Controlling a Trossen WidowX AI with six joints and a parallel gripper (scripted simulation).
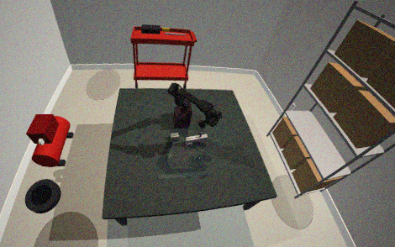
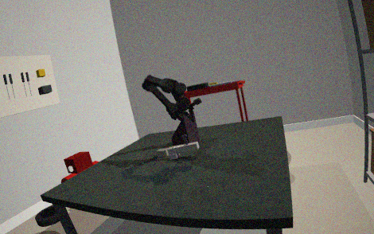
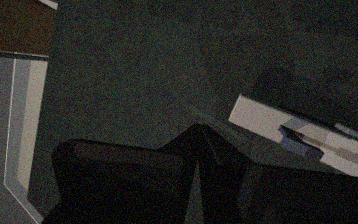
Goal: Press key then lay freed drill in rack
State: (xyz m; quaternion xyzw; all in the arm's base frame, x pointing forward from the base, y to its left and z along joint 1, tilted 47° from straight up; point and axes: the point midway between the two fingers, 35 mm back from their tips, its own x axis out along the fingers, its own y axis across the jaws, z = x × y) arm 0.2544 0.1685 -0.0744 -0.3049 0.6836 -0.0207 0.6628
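Right now the key is 1 cm ahead of my gripper tip, 7 cm to the right of it and 10 cm below it. The rest, counted from my gripper tip: pale grey block 2 cm ahead, 10 cm to the right, 15 cm below.
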